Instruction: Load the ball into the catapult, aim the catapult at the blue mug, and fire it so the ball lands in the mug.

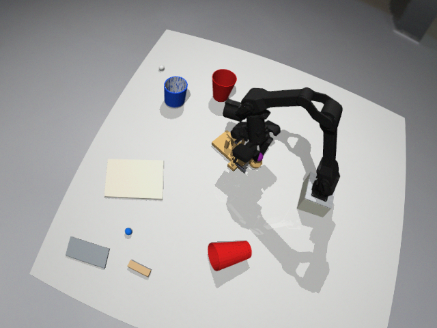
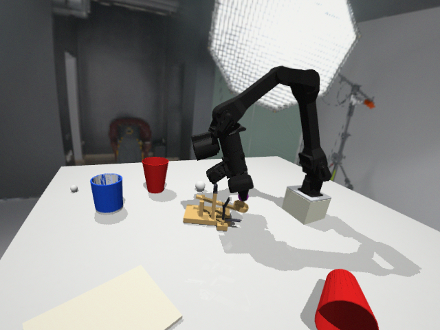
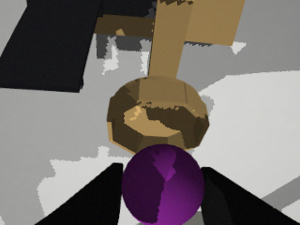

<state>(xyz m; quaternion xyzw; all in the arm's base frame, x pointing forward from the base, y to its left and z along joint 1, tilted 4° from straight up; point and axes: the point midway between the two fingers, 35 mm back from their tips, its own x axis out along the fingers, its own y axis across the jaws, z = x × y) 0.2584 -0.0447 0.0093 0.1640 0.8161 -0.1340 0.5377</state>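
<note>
The purple ball is 10 mm above my gripper tip. From my gripper tip the other things lie so: wooden catapult 60 mm ahead, 30 mm below, 10 mm to the right; cream sheet 380 mm ahead, 210 mm to the left, 80 mm below; blue mug 380 mm ahead, 170 mm to the right, 50 mm below.
</note>
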